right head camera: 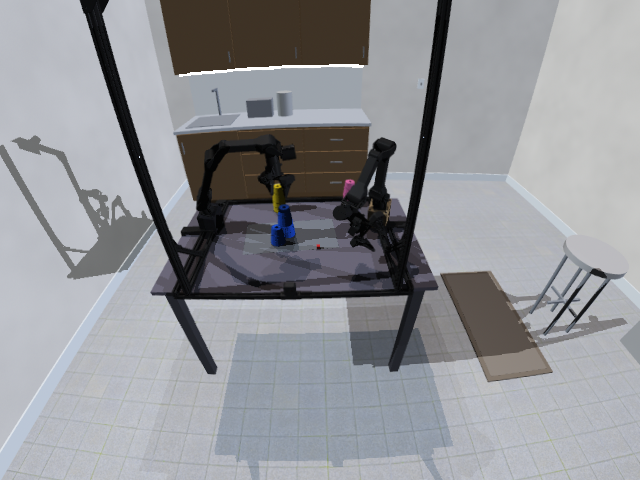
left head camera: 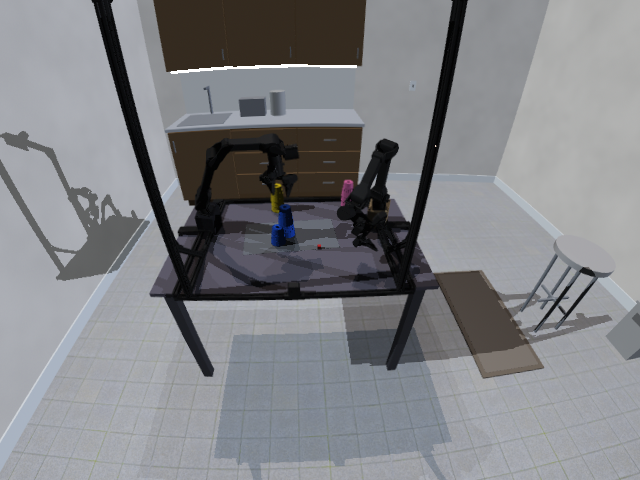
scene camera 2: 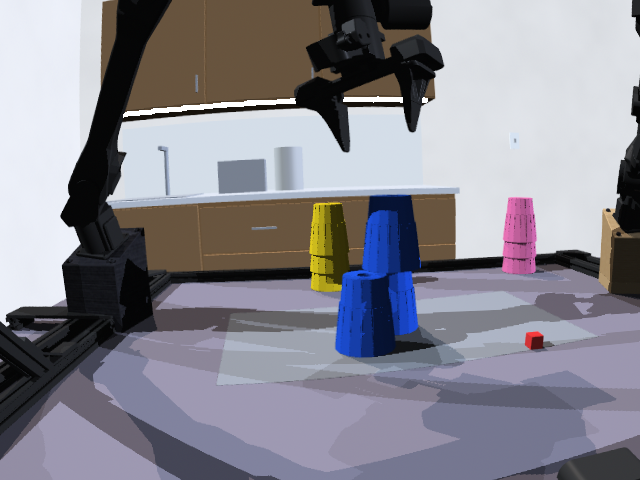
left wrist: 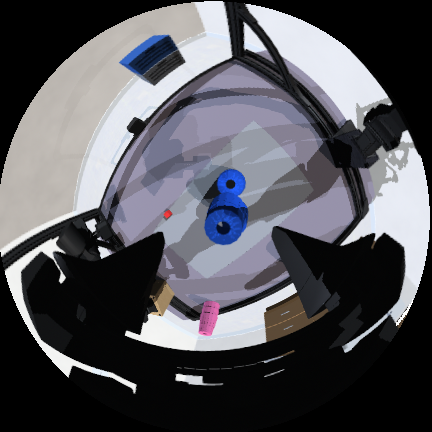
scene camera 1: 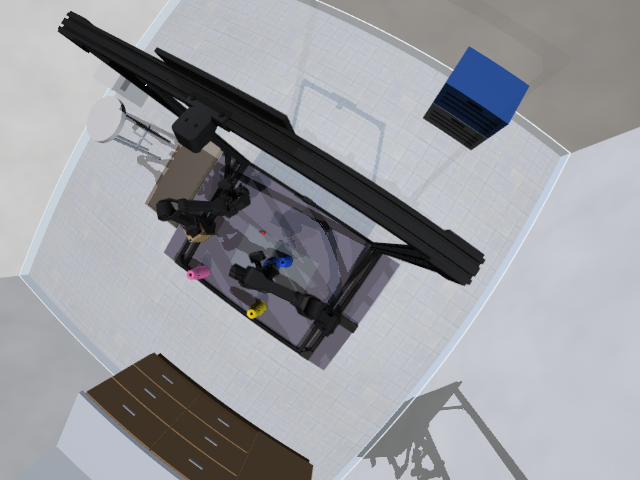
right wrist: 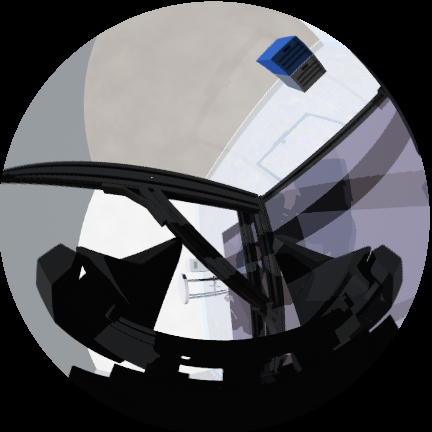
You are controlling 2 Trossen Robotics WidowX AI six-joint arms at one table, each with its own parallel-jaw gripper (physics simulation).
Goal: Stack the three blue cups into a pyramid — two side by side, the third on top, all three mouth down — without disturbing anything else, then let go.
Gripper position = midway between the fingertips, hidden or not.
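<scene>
My left gripper point(scene camera 2: 378, 142) is in sight, and the left wrist view has my left gripper point(left wrist: 219, 234) too. I find my right gripper point(right head camera: 380, 244) in the right head camera view; the left head camera view also has my right gripper point(left head camera: 383, 244), and so does the right wrist view, with my right gripper point(right wrist: 228, 242). Then I see a blue cup point(scene camera 2: 391, 245), a blue cup point(scene camera 2: 365, 328) and a blue cup point(scene camera 2: 400, 285). There is a pale mat point(left head camera: 309, 234) as well. I also see the pale mat point(right head camera: 308, 234) in the right head camera view, and the left wrist view has the pale mat point(left wrist: 274, 185).
</scene>
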